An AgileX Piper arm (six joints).
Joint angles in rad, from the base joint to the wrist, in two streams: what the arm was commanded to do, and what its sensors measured. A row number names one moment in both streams.
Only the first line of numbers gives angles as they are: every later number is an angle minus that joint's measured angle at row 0.
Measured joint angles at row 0:
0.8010 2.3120 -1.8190 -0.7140 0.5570 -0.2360
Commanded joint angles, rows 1 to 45:
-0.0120 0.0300 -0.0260 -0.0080 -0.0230 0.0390
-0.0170 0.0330 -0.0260 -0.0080 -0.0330 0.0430
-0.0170 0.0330 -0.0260 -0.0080 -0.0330 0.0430
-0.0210 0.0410 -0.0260 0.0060 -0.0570 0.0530
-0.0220 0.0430 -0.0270 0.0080 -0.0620 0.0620
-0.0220 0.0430 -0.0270 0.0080 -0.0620 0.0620
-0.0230 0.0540 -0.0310 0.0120 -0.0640 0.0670
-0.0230 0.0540 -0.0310 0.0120 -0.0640 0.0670
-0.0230 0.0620 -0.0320 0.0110 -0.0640 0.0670
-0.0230 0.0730 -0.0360 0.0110 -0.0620 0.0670
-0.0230 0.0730 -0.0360 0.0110 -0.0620 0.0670
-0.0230 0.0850 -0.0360 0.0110 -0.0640 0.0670
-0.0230 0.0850 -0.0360 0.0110 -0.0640 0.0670
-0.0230 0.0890 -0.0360 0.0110 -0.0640 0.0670
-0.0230 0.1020 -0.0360 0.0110 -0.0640 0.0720
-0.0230 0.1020 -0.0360 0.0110 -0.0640 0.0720
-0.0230 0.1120 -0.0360 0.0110 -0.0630 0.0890
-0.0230 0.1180 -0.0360 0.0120 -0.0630 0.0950
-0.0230 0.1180 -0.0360 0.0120 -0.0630 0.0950
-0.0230 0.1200 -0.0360 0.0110 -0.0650 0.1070
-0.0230 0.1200 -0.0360 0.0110 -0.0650 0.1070
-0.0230 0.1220 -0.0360 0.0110 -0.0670 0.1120
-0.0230 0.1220 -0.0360 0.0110 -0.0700 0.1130
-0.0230 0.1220 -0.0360 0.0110 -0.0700 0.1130
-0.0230 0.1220 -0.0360 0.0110 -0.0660 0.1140
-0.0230 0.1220 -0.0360 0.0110 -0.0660 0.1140
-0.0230 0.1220 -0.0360 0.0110 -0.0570 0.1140
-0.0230 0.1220 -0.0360 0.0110 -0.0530 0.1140
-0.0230 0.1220 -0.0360 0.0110 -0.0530 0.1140
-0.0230 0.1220 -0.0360 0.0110 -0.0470 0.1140
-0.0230 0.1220 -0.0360 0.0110 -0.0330 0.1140
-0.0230 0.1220 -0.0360 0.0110 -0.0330 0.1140
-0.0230 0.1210 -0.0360 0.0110 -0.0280 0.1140
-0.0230 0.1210 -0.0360 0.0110 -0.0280 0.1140
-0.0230 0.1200 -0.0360 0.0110 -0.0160 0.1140
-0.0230 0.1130 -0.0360 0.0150 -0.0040 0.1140
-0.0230 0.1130 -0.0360 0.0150 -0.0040 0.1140
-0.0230 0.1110 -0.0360 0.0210 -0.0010 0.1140
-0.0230 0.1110 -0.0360 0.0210 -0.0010 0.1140
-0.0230 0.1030 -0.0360 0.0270 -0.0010 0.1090
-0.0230 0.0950 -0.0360 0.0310 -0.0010 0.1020
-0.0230 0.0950 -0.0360 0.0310 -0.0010 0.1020
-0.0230 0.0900 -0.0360 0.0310 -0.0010 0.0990
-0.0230 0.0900 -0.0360 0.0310 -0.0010 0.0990
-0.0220 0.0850 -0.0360 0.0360 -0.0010 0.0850
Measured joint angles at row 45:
-0.0190 0.0990 -0.0410 -0.0100 -0.0570 0.0840
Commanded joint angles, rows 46 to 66:
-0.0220 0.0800 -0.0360 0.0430 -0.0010 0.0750
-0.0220 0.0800 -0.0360 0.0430 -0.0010 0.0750
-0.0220 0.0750 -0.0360 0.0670 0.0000 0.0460
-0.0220 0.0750 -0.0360 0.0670 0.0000 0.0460
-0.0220 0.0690 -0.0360 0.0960 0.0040 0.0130
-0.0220 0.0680 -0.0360 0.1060 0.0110 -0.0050
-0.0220 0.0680 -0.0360 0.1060 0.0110 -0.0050
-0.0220 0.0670 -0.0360 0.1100 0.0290 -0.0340
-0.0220 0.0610 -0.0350 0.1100 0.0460 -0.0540
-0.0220 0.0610 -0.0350 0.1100 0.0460 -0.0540
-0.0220 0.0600 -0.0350 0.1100 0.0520 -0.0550
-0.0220 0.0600 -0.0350 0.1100 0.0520 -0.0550
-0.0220 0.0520 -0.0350 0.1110 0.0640 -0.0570
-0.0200 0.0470 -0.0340 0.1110 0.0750 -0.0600
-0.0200 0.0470 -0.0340 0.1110 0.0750 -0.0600
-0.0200 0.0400 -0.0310 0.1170 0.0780 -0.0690
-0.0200 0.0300 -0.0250 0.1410 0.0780 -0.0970
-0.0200 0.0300 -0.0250 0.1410 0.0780 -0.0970
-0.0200 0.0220 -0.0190 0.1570 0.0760 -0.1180
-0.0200 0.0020 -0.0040 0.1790 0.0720 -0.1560
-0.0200 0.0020 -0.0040 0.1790 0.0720 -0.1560
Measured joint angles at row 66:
-0.0160 0.0440 -0.0230 0.1470 0.0400 -0.1160
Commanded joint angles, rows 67 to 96:
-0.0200 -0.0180 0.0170 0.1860 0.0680 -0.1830
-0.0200 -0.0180 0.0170 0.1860 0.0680 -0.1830
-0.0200 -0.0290 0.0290 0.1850 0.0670 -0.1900
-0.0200 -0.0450 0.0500 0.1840 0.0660 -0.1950
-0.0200 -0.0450 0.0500 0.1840 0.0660 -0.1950
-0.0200 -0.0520 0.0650 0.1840 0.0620 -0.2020
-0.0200 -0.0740 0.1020 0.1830 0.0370 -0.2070
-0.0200 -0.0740 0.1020 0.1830 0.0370 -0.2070
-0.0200 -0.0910 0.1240 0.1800 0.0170 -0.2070
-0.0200 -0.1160 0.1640 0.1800 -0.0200 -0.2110
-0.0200 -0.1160 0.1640 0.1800 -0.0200 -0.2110
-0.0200 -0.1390 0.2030 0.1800 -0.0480 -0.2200
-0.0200 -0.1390 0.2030 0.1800 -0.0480 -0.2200
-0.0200 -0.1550 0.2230 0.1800 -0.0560 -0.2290
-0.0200 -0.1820 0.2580 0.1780 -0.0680 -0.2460
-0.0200 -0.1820 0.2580 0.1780 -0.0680 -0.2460
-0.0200 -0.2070 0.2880 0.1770 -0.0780 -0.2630
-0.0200 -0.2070 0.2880 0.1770 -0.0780 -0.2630
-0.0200 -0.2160 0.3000 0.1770 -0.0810 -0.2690
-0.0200 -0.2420 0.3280 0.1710 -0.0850 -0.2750
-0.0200 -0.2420 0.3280 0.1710 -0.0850 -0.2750
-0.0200 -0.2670 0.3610 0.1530 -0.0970 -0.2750
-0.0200 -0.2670 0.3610 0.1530 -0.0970 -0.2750
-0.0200 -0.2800 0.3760 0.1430 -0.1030 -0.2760
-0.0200 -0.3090 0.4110 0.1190 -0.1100 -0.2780
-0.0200 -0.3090 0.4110 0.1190 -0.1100 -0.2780
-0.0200 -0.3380 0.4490 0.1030 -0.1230 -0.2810
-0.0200 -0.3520 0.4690 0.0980 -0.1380 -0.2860
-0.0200 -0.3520 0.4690 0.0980 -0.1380 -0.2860
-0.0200 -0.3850 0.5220 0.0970 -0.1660 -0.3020
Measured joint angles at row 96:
-0.0080 -0.3170 0.4690 0.1420 -0.1630 -0.2970
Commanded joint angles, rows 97 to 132:
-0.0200 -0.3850 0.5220 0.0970 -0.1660 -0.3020
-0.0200 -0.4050 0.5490 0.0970 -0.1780 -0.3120
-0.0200 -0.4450 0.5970 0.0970 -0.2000 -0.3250
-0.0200 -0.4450 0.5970 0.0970 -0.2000 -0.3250
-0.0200 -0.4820 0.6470 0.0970 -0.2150 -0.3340
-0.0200 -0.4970 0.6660 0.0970 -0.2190 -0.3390
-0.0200 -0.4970 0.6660 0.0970 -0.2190 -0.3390
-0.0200 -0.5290 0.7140 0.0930 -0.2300 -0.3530
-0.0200 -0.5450 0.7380 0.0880 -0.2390 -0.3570
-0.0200 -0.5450 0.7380 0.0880 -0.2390 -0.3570
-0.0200 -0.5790 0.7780 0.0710 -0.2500 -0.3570
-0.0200 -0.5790 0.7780 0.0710 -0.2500 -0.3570
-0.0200 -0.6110 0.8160 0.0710 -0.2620 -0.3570
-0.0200 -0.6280 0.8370 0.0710 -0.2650 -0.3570
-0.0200 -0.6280 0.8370 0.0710 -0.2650 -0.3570
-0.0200 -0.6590 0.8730 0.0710 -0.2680 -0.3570
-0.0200 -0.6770 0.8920 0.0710 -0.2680 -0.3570
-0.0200 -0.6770 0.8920 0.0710 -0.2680 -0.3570
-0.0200 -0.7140 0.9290 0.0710 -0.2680 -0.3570
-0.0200 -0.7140 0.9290 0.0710 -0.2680 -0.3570
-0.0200 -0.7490 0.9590 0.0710 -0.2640 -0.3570
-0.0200 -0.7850 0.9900 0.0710 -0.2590 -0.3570
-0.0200 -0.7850 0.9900 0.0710 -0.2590 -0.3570
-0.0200 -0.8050 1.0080 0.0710 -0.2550 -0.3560
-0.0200 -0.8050 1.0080 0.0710 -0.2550 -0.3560
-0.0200 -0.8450 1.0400 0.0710 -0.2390 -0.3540
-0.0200 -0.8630 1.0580 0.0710 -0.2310 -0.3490
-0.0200 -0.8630 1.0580 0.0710 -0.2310 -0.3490
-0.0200 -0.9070 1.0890 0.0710 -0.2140 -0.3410
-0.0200 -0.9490 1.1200 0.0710 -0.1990 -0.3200
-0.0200 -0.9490 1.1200 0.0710 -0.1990 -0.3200
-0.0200 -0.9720 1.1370 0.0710 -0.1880 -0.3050
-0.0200 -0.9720 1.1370 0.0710 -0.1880 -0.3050
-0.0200 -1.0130 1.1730 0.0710 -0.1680 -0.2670
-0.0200 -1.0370 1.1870 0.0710 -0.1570 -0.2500
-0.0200 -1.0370 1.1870 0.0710 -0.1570 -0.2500
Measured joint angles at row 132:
-0.0150 -0.9700 1.1590 0.0990 -0.1610 -0.3070
